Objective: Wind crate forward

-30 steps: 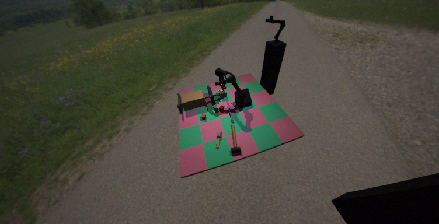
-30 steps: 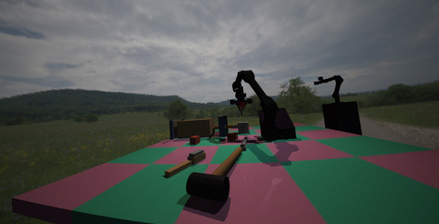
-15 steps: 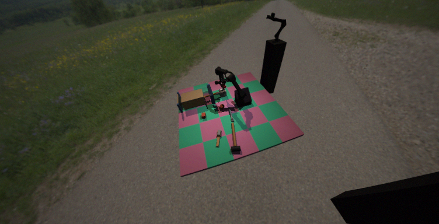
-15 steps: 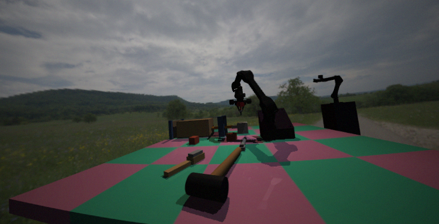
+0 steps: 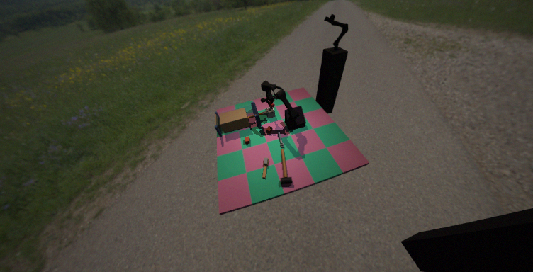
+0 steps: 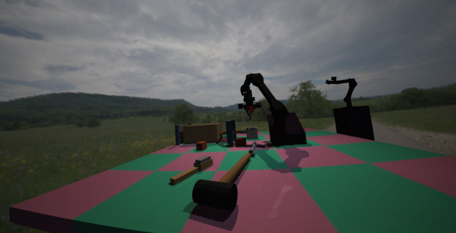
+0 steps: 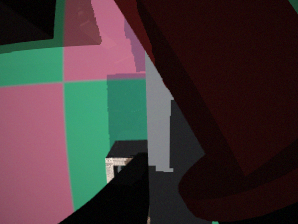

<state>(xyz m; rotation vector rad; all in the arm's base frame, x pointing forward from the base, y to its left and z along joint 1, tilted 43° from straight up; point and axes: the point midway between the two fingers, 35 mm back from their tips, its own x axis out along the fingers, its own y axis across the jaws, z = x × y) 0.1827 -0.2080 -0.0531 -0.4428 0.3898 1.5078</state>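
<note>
Right now my gripper tip is 2 cm below the winch handle. From my gripper tip the other things lie so: grey winch (16 cm below, 8 cm to the right, 1 cm behind); red knob (4 cm to the left, 4 cm above); frame (16 cm ahead, 8 cm below, 6 cm to the right).
</note>
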